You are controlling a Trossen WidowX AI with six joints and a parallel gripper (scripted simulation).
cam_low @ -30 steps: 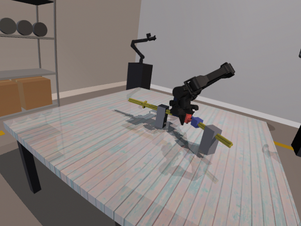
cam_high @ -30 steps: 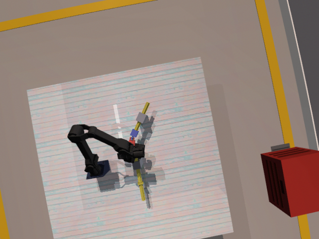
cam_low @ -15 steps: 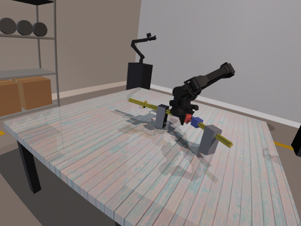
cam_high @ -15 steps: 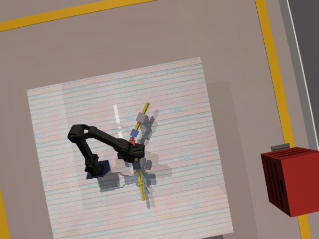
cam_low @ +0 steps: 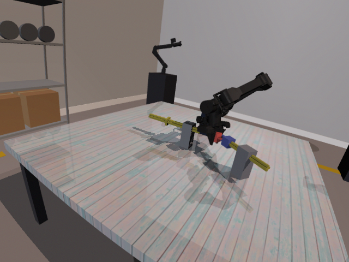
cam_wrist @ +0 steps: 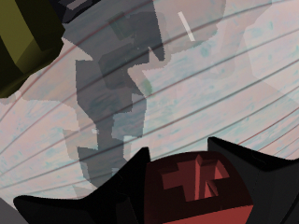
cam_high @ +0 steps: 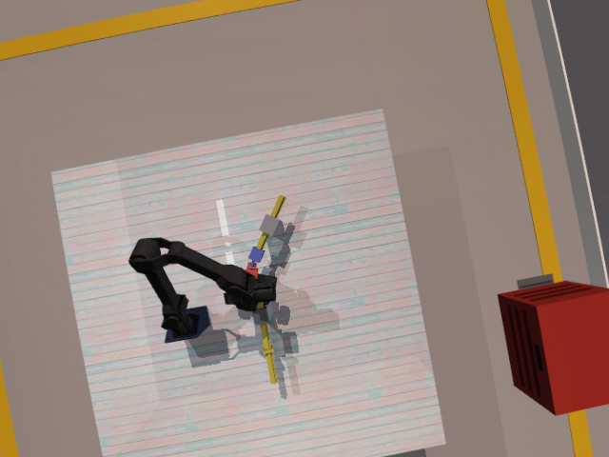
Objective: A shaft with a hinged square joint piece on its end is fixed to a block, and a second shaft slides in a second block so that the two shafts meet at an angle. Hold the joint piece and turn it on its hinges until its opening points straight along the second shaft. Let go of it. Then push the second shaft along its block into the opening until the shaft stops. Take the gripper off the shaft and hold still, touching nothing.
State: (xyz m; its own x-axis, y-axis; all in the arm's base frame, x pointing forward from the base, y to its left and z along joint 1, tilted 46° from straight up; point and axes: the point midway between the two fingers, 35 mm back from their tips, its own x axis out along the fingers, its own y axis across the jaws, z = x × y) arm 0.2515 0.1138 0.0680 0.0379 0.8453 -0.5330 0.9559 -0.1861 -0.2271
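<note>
Right now my gripper tip is 1 cm to the right of the red joint piece and 4 cm below it.
</note>
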